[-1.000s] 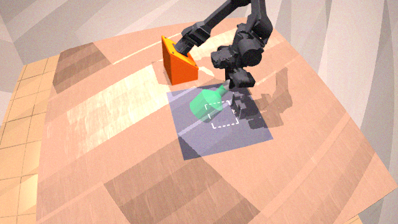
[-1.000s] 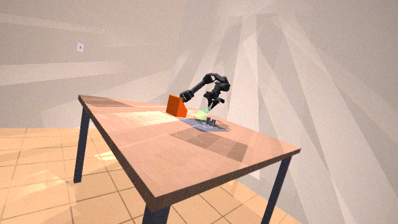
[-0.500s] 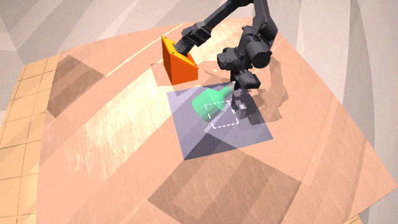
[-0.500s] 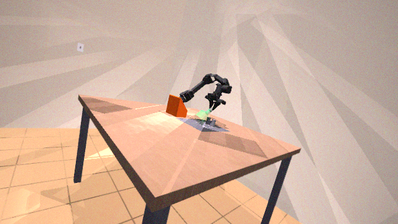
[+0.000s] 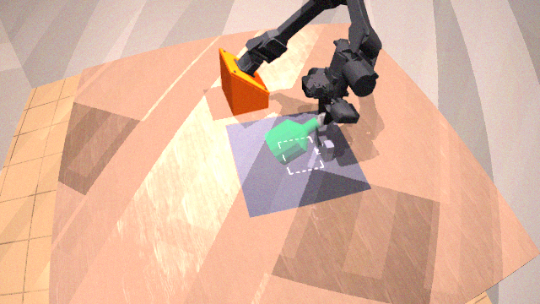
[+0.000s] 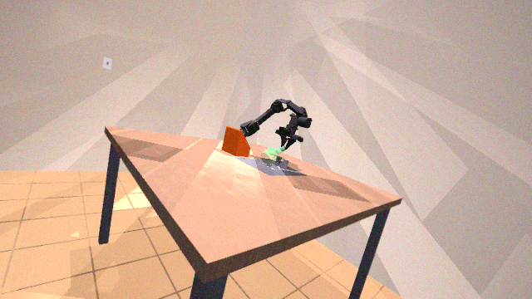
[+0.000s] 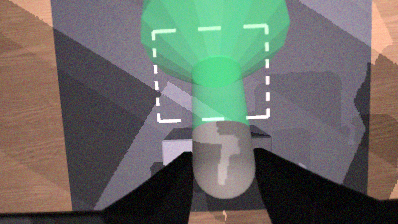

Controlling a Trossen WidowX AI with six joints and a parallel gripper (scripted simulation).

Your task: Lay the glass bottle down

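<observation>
My gripper tip is 40 mm to the left of the green glass bottle, 20 mm above it and 10 mm past it. The rest, counted from my gripper tip: grey-blue mat 110 mm below, 60 mm to the right, 10 mm behind.
</observation>
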